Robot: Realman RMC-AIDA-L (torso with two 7-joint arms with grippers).
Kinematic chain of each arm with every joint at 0, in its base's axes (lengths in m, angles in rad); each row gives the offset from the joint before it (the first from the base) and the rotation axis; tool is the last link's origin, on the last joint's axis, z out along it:
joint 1: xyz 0 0 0.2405 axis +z
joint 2: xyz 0 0 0 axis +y
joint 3: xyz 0 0 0.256 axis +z
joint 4: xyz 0 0 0 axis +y
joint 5: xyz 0 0 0.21 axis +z
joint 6: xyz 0 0 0 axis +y
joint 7: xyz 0 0 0.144 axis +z
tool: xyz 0 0 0
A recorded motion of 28 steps. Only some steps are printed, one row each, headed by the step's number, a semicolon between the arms.
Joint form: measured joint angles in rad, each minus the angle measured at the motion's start. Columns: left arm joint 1, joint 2, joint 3, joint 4, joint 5, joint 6, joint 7; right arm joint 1, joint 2, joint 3, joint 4, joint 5, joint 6, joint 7.
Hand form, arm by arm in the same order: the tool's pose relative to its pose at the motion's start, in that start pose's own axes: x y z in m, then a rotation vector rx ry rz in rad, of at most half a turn. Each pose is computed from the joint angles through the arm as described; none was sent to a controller.
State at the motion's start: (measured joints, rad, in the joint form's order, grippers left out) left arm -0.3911 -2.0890 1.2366 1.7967 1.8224 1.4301 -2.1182; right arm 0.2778 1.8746 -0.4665 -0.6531 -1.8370 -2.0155 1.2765
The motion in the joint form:
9: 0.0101 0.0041 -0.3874 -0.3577 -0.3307 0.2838 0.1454; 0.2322 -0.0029 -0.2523 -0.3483 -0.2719 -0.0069 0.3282
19: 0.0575 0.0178 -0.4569 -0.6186 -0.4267 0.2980 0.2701; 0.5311 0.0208 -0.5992 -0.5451 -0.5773 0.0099 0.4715
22: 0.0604 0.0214 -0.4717 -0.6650 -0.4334 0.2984 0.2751; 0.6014 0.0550 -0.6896 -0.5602 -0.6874 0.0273 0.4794
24: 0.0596 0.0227 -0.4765 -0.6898 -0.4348 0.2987 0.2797; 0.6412 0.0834 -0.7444 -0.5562 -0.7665 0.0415 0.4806
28: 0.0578 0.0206 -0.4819 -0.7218 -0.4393 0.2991 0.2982; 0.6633 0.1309 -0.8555 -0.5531 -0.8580 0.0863 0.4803
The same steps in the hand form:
9: -0.0437 -0.0242 -0.0718 -0.0594 0.3000 -0.2460; -0.0580 -0.0276 0.0710 -0.2274 0.5348 -0.0521
19: -0.0928 -0.0305 -0.0926 0.0129 0.4408 -0.3882; -0.1141 -0.0288 0.1696 -0.3298 1.0550 -0.3885
22: -0.1014 -0.0317 -0.0956 0.0278 0.4592 -0.4269; -0.1175 -0.0236 0.1962 -0.3386 1.1822 -0.4928
24: -0.1056 -0.0322 -0.0957 0.0315 0.4667 -0.4449; -0.1157 -0.0200 0.2118 -0.3411 1.2645 -0.5532
28: -0.1105 -0.0321 -0.0947 0.0368 0.4812 -0.4569; -0.1026 -0.0120 0.2321 -0.3539 1.3722 -0.6519

